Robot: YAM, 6 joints.
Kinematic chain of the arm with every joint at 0, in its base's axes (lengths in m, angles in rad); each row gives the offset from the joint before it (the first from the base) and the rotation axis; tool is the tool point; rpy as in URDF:
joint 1: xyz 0 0 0.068 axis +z
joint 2: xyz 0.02 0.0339 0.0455 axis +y
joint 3: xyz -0.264 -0.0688 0 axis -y
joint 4: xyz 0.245 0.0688 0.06 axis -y
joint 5: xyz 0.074 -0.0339 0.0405 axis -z
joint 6: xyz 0.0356 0 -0.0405 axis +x
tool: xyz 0 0 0 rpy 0 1.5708 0
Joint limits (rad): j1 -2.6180..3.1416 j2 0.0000..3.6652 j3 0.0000..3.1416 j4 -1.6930..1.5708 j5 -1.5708..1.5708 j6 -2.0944..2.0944
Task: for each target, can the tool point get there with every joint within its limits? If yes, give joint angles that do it. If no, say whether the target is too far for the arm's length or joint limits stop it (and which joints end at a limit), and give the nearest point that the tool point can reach.
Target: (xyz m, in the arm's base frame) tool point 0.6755 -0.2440 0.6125
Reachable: no: too far | nearest point 0.4977 -0.1798 0.4774 | short by 0.232 m
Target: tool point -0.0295 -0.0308 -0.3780
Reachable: no: joint limits stop it (at a limit: joint 2) | nearest point -0.0475 -0.0496 -0.3325 | short by 0.052 m
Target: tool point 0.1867 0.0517 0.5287
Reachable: yes | joints 0.3675 1.0537 1.4058 0.0939 0.5573 1.0742
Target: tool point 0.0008 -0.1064 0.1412
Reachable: yes | joints -1.8248 0.9831 0.3546 -0.9871 -0.8848 1.6828
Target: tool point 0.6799 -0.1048 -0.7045
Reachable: no: too far | nearest point 0.4386 -0.0676 -0.3232 | short by 0.453 m
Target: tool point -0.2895 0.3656 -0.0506
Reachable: yes | joints 2.2201 2.6448 1.4882 0.1801 -0.2698 0.4575
